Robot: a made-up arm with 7 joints. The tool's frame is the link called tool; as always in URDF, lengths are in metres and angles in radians.
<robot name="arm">
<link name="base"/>
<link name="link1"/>
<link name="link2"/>
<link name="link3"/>
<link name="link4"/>
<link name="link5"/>
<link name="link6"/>
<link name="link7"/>
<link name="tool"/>
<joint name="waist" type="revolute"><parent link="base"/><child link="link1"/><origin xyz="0 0 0.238"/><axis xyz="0 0 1"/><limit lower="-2.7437" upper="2.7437"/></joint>
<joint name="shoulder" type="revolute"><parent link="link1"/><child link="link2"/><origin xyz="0 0 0" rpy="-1.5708 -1.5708 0"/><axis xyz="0 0 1"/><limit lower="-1.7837" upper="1.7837"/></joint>
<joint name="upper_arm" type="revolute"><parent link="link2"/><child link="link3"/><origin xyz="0.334 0 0" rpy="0 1.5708 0"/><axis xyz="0 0 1"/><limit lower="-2.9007" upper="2.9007"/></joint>
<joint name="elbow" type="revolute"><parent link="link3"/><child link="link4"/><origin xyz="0 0.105 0" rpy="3.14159 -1.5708 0"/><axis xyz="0 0 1"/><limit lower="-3.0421" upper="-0.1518"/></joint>
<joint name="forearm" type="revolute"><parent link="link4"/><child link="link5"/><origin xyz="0.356 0.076 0" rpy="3.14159 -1.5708 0"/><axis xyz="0 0 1"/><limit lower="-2.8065" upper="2.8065"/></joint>
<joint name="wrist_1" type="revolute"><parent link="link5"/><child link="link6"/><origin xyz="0 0 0" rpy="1.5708 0 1.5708"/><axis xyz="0 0 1"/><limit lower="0.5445" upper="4.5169"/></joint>
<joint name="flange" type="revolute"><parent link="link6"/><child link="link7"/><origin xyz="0.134 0 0" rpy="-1.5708 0 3.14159"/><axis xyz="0 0 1"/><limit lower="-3.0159" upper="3.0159"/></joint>
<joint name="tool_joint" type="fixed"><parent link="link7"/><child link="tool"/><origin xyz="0 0 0" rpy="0 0 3.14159"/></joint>
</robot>
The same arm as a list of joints. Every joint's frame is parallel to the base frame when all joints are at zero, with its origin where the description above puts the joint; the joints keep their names.
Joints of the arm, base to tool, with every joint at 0 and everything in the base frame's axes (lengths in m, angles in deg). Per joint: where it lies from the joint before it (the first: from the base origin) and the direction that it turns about. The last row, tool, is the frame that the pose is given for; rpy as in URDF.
waist: axis +z offset 0 0 0.238
shoulder: axis +y offset 0 0 0
upper_arm: axis +z offset 0 0 0.334
elbow: axis -y offset 0.105 0 0
forearm: axis +z offset -0.076 0 0.356
wrist_1: axis -y offset 0 0 0
flange: axis -z offset 0.134 0 0
tool: offset 0 0 0 rpy -180 0 0
Joint limits (deg, base to tool): -157.2..157.2 -102.2..102.2 -166.2..166.2 -174.3..-8.7 -160.8..160.8 31.2..258.8 -172.8..172.8

